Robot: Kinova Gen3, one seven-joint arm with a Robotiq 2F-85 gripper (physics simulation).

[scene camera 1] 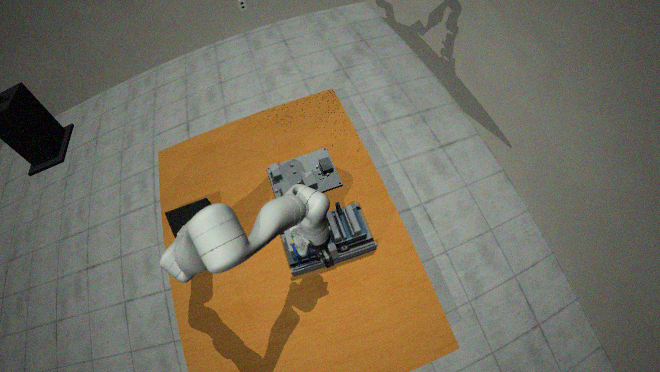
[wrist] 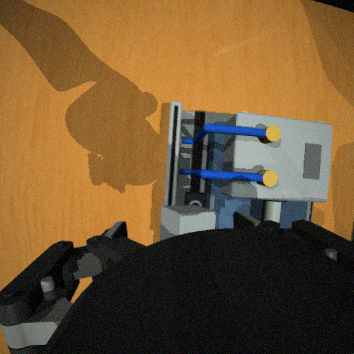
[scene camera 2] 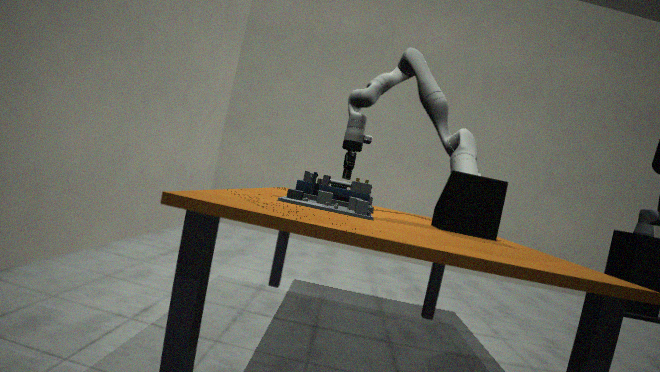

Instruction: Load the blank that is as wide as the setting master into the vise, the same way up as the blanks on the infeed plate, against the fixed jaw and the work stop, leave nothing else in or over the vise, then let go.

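Frame: origin at the arm's base, x ahead, y left, z up, level; centimetres.
Seen in the pictures: gripper, fingertip midpoint: (scene camera 1: pixel 321 252) (wrist: pixel 180 228) (scene camera 2: pixel 345 179); arm's base, origin of the base link: (scene camera 2: pixel 467 197).
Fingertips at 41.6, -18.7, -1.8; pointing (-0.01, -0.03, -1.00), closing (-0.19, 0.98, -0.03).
Note:
Offsets run from my fingertips to a thing's top centre, as dx, dy, dz. Level surfaces: height alone.
The vise {+2.9, +8.0, +0.1} (scene camera 1: pixel 353 226) (scene camera 2: pixel 330 194) stands on the orange table {dz -9.8} (scene camera 1: pixel 258 323) (scene camera 2: pixel 415 233). Behind it lies the grey infeed plate {+1.0, +36.3, -9.0} (scene camera 1: pixel 295 167) with three dark grey blanks {-8.8, +40.1, -5.4} (scene camera 1: pixel 275 176) {+2.7, +32.0, -5.4} (scene camera 1: pixel 310 178) {+10.6, +37.1, -6.5} (scene camera 1: pixel 325 164). My gripper (scene camera 2: pixel 348 173) is open and empty, lowered to just above the vise's top; in the overhead view the arm hides it. The wrist view shows one end of the vise: a light grey block {-6.6, +8.0, -0.2} (wrist: pixel 291 165) with a dark rectangle, two blue rods with yellow ends (wrist: pixel 239 130) (wrist: pixel 225 174), and a small grey block {+1.9, +0.9, -0.9} (wrist: pixel 187 219). The gripper's black body hides the rest.
The robot's black base box (scene camera 1: pixel 184 213) (scene camera 2: pixel 468 203) stands on the table near the vise. A black pedestal (scene camera 1: pixel 31 129) (scene camera 2: pixel 635 259) stands on the floor beside the table.

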